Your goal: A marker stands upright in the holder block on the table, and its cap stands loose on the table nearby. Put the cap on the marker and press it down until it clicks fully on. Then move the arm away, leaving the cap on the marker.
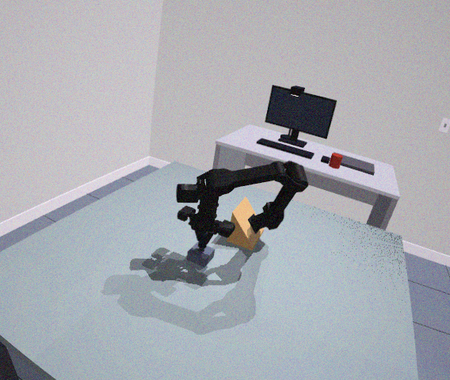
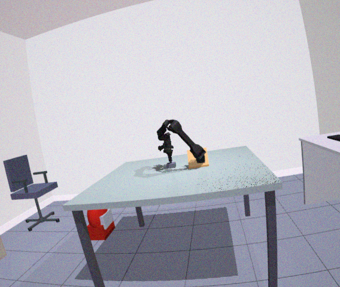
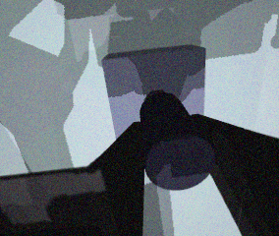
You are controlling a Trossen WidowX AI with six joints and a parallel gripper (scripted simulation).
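My gripper tip is now 10 mm below the marker cap. From my gripper tip the other things lie so: holder block (50 mm below).
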